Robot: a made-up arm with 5 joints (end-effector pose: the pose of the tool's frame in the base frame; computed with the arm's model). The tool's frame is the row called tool.
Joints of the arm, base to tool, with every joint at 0 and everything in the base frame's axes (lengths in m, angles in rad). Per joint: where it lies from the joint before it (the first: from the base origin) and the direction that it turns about. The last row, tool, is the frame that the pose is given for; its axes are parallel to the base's.
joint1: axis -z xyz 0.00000 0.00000 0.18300
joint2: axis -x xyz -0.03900 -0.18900 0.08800
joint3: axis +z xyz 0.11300 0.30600 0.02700
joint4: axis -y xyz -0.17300 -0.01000 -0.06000
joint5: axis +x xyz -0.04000 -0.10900 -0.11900
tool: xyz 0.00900 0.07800 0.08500
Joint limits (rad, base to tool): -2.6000..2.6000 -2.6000..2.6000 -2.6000..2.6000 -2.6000..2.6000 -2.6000..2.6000
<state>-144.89 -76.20 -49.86 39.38 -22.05</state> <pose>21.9 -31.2 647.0 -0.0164 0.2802 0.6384 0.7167</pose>
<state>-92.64 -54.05 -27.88 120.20 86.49</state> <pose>50.2 -128.6 399.6 0.8743 -0.3027 0.3430 0.1620</pose>
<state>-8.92 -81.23 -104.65 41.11 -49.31</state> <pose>95.5 34.2 662.7 -0.1549 0.5731 -0.4547 0.6640</pose>
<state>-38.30 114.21 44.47 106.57 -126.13</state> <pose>329.5 -121.8 15.9 0.3462 0.9263 -0.1346 0.0635</pose>
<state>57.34 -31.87 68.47 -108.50 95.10</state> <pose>-36.1 -252.4 299.0 0.5572 0.5429 -0.3625 0.5132</pose>
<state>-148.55 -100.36 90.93 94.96 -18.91</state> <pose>7.7 191.6 477.8 0.8434 0.4975 -0.0390 0.1994</pose>
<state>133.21 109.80 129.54 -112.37 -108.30</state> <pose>-342.1 -164.9 183.0 0.3394 0.1239 0.9211 0.1449</pose>
